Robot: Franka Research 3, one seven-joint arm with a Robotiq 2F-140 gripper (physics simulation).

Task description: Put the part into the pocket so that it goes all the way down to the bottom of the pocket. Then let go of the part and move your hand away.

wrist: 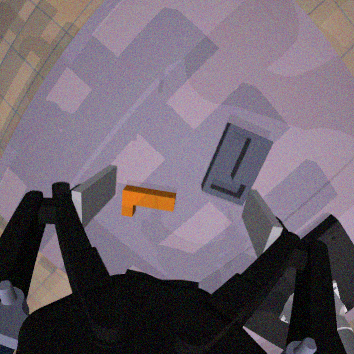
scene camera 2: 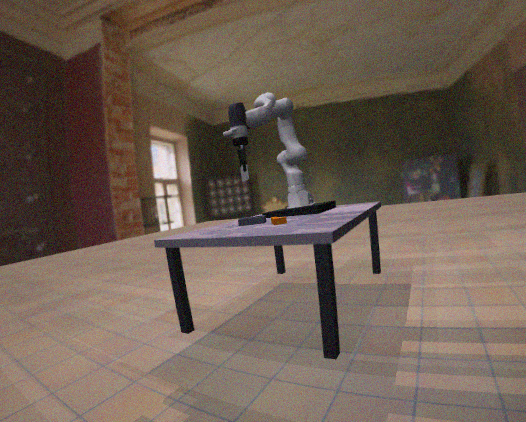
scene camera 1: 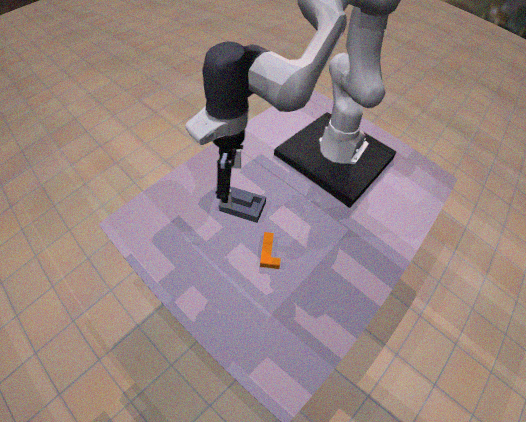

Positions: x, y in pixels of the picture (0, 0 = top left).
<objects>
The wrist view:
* my gripper: 179, 191
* orange L-shaped part: 132, 195, on the table
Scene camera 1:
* my gripper: 231, 186
</objects>
